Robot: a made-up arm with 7 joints.
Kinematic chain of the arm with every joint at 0, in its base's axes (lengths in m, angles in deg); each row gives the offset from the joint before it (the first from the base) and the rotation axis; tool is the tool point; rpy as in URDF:
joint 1: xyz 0 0 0.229 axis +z
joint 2: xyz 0 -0.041 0.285 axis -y
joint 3: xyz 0 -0.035 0.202 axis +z
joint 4: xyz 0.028 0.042 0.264 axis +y
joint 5: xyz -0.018 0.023 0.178 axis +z
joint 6: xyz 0 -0.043 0.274 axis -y
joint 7: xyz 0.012 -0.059 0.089 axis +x
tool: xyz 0 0 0 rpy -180 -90 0
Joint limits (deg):
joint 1: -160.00..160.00
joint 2: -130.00..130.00
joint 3: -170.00..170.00
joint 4: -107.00..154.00
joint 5: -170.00..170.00
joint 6: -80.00..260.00
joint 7: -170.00..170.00
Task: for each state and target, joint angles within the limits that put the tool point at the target. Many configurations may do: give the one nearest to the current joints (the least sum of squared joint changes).
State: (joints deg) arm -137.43 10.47 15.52 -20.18 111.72 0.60 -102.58
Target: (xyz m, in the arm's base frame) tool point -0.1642 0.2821 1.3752
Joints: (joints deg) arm -117.34 -13.34 42.26 -60.87 107.44 4.29 -102.58
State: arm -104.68 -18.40 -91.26 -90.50 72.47 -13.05 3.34
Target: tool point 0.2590 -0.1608 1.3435
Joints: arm -107.07 -0.13 -91.54 -57.43 70.09 -17.22 3.34
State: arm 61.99 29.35 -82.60 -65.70 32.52 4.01 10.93
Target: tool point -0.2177 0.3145 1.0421
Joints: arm 45.71 19.94 -120.93 -93.71 31.96 4.19 10.93
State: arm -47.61 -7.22 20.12 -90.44 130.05 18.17 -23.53
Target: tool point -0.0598 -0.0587 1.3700
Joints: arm -45.07 -33.30 15.01 -70.52 128.88 19.81 -23.53
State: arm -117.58 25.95 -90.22 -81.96 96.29 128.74 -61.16
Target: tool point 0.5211 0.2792 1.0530
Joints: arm -131.75 43.66 -84.33 -57.99 99.78 115.55 -61.16
